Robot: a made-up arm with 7 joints. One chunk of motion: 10 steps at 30 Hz.
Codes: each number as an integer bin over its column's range. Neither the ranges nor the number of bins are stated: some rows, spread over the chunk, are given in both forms.
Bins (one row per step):
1: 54 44 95 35 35 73
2: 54 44 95 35 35 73
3: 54 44 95 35 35 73
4: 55 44 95 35 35 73
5: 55 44 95 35 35 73
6: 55 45 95 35 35 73
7: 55 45 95 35 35 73
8: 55 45 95 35 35 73
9: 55 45 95 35 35 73
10: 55 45 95 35 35 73
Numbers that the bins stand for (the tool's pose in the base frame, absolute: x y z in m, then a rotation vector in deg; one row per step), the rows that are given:
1: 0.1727 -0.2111 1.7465 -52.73 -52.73 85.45
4: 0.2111 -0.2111 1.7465 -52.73 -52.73 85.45
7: 0.2111 -0.1727 1.7465 -52.73 -52.73 85.45
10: 0.2111 -0.1727 1.7465 -52.73 -52.73 85.45
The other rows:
2: 0.1727 -0.2111 1.7465 -52.73 -52.73 85.45
3: 0.1727 -0.2111 1.7465 -52.73 -52.73 85.45
5: 0.2111 -0.2111 1.7465 -52.73 -52.73 85.45
6: 0.2111 -0.1727 1.7465 -52.73 -52.73 85.45
8: 0.2111 -0.1727 1.7465 -52.73 -52.73 85.45
9: 0.2111 -0.1727 1.7465 -52.73 -52.73 85.45

